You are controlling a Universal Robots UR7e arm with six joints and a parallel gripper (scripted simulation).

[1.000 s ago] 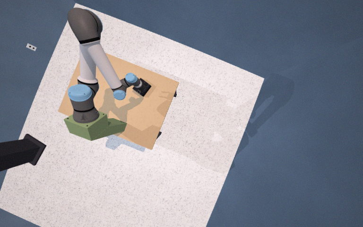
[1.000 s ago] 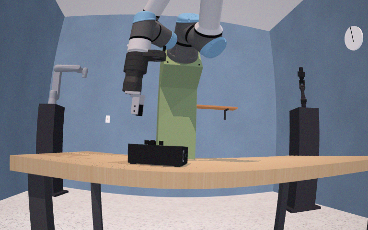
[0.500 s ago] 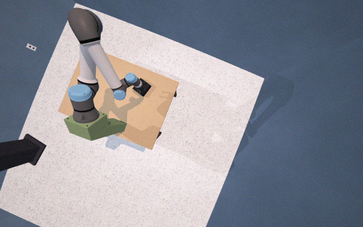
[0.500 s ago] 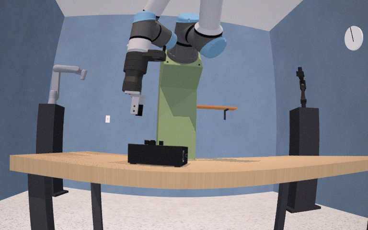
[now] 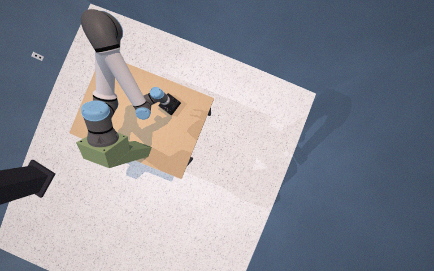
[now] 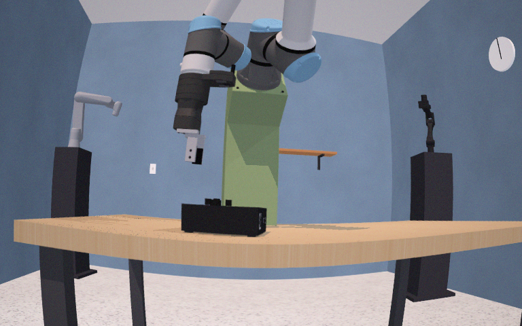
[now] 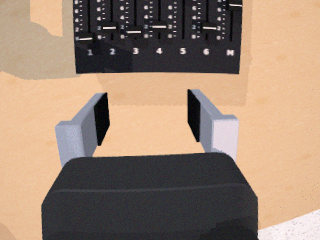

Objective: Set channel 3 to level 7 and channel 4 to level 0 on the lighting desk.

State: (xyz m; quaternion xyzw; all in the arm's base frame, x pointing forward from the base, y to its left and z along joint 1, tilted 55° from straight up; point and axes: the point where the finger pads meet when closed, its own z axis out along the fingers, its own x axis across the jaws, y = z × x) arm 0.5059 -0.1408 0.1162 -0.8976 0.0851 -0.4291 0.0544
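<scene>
The channel 3 cap is 10 mm behind my hand, 40 mm to the left of it and 90 mm below it. The rest, counted from my hand: channel 6 cap: 50 mm ahead, 40 mm to the left, 90 mm below; then channel 4 cap: 10 mm ahead, 50 mm to the left, 90 mm below; then channel 2 cap: 30 mm behind, 50 mm to the left, 90 mm below.
</scene>
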